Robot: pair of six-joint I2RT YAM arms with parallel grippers.
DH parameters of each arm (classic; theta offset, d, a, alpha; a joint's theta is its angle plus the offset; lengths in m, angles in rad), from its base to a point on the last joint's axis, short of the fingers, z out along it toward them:
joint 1: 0 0.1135 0.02 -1.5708
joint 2: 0 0 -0.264 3.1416
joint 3: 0.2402 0 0.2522 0
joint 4: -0.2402 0 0.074 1.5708
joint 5: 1.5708 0 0 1.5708
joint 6: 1.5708 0.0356 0 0
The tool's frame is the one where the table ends.
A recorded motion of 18 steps. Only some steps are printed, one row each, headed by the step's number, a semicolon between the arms.
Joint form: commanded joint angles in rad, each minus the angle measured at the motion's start. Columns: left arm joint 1, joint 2, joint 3, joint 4, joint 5, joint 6; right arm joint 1, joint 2, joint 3, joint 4, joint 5, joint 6.
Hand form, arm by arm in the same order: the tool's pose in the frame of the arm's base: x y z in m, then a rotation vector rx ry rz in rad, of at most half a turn. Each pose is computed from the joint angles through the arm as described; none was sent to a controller.
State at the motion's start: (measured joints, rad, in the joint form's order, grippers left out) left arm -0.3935 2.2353 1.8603 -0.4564 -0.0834 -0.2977; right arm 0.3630 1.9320 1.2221 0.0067 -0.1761 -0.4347
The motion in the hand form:
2: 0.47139 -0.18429 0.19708 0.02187 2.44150 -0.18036; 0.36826 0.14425 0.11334 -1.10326 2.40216 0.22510
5: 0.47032 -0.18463 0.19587 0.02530 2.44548 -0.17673; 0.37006 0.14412 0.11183 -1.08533 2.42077 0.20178
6: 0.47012 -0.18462 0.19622 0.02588 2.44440 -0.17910; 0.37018 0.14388 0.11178 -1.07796 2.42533 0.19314
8: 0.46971 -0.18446 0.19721 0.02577 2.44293 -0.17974; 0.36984 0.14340 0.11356 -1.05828 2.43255 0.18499
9: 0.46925 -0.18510 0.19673 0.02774 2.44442 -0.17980; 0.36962 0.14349 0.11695 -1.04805 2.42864 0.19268
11: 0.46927 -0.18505 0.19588 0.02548 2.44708 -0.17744; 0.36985 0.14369 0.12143 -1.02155 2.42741 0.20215
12: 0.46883 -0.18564 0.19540 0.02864 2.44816 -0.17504; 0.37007 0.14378 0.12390 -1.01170 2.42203 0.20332
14: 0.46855 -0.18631 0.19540 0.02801 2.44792 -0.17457; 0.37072 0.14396 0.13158 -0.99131 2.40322 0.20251
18: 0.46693 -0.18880 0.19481 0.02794 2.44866 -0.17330; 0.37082 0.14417 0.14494 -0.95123 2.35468 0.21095
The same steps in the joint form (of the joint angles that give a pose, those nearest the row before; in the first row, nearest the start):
2: 0.0131 0.0166 0.0005 -0.0222 -0.0271 -0.0244; -0.0071 0.0929 -0.0302 -0.2629 -0.0188 -0.0225
5: 0.0116 0.0151 -0.0056 -0.0222 -0.0286 -0.0229; -0.0071 0.1020 -0.0210 -0.2690 0.0026 -0.0102
6: 0.0115 0.0136 -0.0072 -0.0207 -0.0271 -0.0229; -0.0071 0.1021 -0.0210 -0.2690 0.0103 -0.0056
8: 0.0115 0.0105 -0.0087 -0.0206 -0.0271 -0.0229; -0.0071 0.0960 -0.0225 -0.2705 0.0196 0.0082
9: 0.0100 0.0105 -0.0103 -0.0206 -0.0271 -0.0229; -0.0071 0.0868 -0.0225 -0.2720 0.0150 0.0158
11: 0.0100 0.0120 -0.0103 -0.0221 -0.0286 -0.0244; -0.0071 0.0760 -0.0210 -0.2721 0.0119 0.0358
12: 0.0085 0.0120 -0.0118 -0.0222 -0.0301 -0.0229; -0.0071 0.0699 -0.0209 -0.2690 0.0119 0.0419
14: 0.0069 0.0120 -0.0119 -0.0221 -0.0317 -0.0244; -0.0071 0.0515 -0.0194 -0.2629 0.0135 0.0527
18: 0.0008 0.0105 -0.0164 -0.0206 -0.0363 -0.0290; -0.0071 0.0147 -0.0286 -0.2293 0.0089 0.0741

